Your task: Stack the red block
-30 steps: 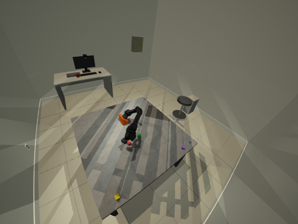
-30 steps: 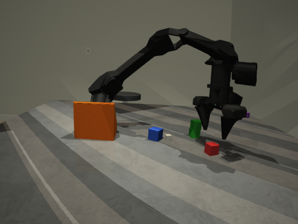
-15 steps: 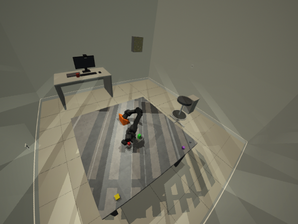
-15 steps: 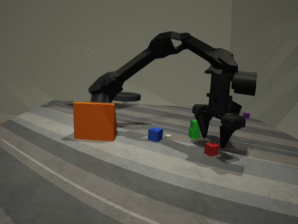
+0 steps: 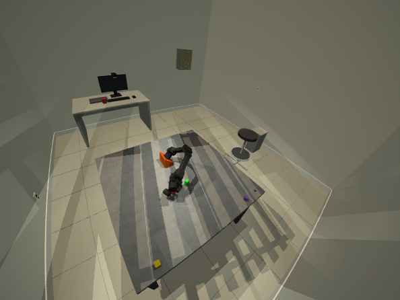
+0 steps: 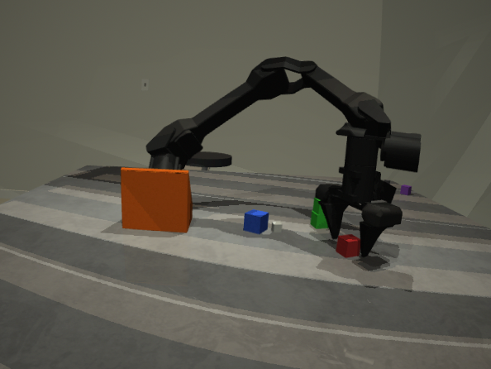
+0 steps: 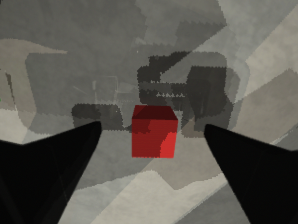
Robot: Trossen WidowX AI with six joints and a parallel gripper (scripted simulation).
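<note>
The red block is right at my gripper tip. From my gripper tip the other things lie so: blue cube: 160 mm behind, 130 mm to the left, 10 mm above; small white cube: 110 mm behind, 120 mm to the left; yellow cube: 400 mm ahead, 380 mm to the right.
</note>
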